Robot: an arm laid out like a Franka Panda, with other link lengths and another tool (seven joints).
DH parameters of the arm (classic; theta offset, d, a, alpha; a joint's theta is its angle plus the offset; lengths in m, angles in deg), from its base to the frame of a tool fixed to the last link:
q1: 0 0.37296 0 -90
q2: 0 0 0 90
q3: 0 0.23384 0.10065 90
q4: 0 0 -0.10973 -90
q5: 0 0.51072 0 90
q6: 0 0 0.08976 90
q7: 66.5 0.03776 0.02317 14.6
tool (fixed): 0 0.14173 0 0
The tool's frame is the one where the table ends.
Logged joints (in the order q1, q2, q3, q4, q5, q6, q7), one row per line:
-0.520 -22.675 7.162 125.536 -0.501 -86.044 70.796
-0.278 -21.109 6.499 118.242 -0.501 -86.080 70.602
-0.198 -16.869 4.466 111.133 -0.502 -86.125 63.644
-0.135 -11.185 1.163 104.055 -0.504 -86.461 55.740
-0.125 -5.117 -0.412 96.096 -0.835 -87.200 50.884
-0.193 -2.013 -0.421 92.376 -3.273 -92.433 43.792
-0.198 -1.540 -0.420 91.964 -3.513 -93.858 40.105
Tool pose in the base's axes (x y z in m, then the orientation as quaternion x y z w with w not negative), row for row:
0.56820 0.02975 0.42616 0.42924 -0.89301 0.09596 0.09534
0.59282 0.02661 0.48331 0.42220 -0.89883 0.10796 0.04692
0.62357 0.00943 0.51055 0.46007 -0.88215 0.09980 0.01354
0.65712 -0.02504 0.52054 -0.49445 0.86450 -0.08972 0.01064
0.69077 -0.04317 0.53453 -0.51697 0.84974 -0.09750 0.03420
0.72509 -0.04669 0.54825 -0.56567 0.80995 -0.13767 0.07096
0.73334 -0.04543 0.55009 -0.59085 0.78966 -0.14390 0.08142
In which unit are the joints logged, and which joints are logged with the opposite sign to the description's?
The joints are logged in degrees. Opposite sign: q1, q4, q6.
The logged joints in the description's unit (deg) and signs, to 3 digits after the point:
0.520 -22.675 7.162 -125.536 -0.501 86.044 70.796
0.278 -21.109 6.499 -118.242 -0.501 86.080 70.602
0.198 -16.869 4.466 -111.133 -0.502 86.125 63.644
0.135 -11.185 1.163 -104.055 -0.504 86.461 55.740
0.125 -5.117 -0.412 -96.096 -0.835 87.200 50.884
0.193 -2.013 -0.421 -92.376 -3.273 92.433 43.792
0.198 -1.540 -0.420 -91.964 -3.513 93.858 40.105

